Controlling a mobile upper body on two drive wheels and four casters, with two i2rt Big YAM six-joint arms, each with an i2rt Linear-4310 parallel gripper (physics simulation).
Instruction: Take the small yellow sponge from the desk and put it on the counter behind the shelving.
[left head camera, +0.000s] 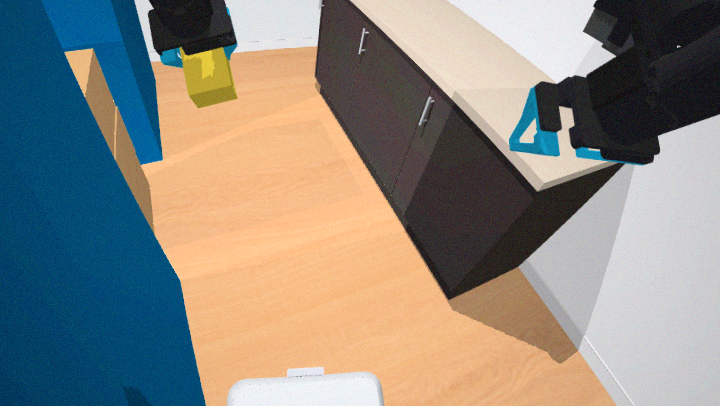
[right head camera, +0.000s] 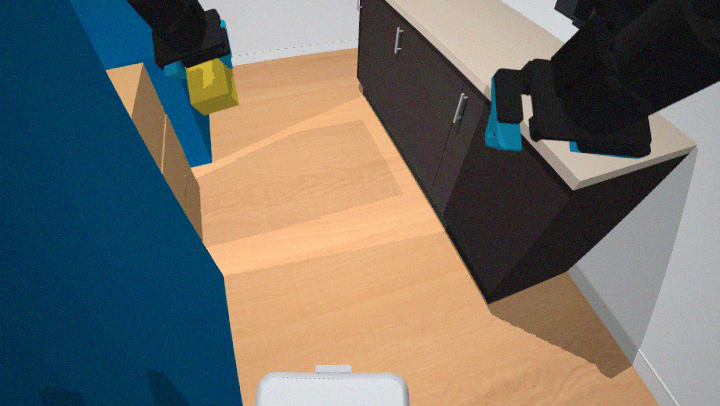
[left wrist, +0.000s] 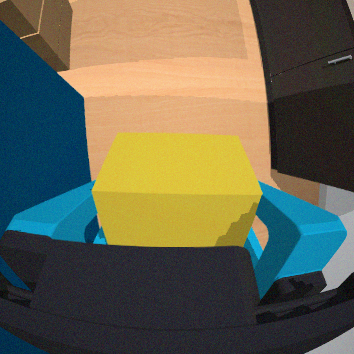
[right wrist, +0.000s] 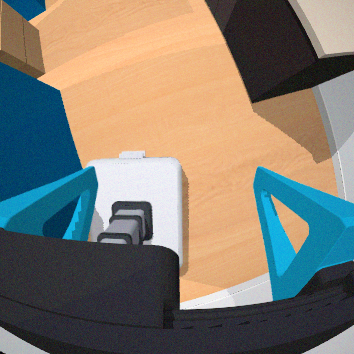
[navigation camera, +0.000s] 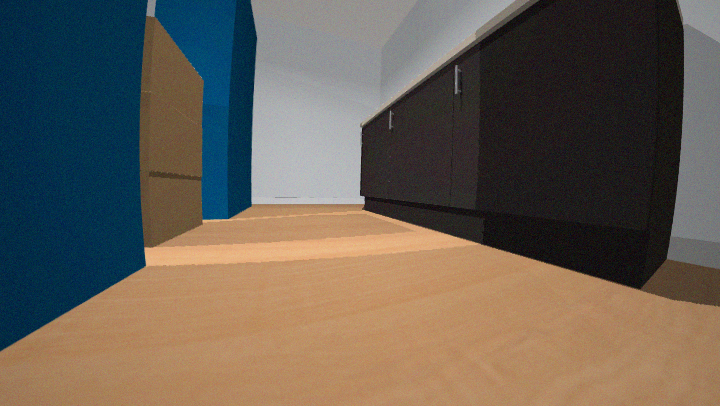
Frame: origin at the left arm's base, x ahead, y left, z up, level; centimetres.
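Seen in the pictures: left gripper, fingertip midpoint: (left head camera: 209, 62) (right head camera: 214, 72) (left wrist: 176, 175); right gripper, fingertip midpoint: (left head camera: 544, 148) (right head camera: 529, 142) (right wrist: 175, 175).
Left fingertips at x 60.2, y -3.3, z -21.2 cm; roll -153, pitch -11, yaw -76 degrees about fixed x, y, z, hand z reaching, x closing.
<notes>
Offsets run from my left fingertips to a thing's top centre. "*": to the spot under its first point. Level surfaces: height alone.
My left gripper (left head camera: 205, 55) (right head camera: 202, 66) (left wrist: 176, 175) is shut on the yellow sponge @[dx -3.1, dy -0.5, dz +5.7 cm] (left head camera: 210, 80) (right head camera: 211, 90) (left wrist: 175, 167), a block held between its blue fingers above the floor, between the shelving and the counter. The counter @[dz -28.8 cm] (left head camera: 484, 65) (right head camera: 468, 40) (right wrist: 327, 25) has a beige top and dark cabinet doors and runs along the right side; its dark front @[* dx +20.6, dy -80.6, dz -77.0 cm] (navigation camera: 564, 126) also shows in the navigation camera. My right gripper (left head camera: 567, 146) (right head camera: 544, 143) (right wrist: 175, 175) is open with its fingers wide apart. In the head views it overlaps the counter's near end. The desk does not show.
Blue shelving (left head camera: 100, 226) (right head camera: 126, 226) (left wrist: 40, 110) (navigation camera: 70, 151) stands along the left, with brown boxes @[* dx +60.5, dy +58.8, dz -74.7 cm] (left head camera: 123, 146) (right head camera: 173, 166) (navigation camera: 176, 131) in it. My white base (left head camera: 305, 390) (right head camera: 332, 390) (right wrist: 160, 190) shows at the bottom of the head views. A wall stands behind the counter.
</notes>
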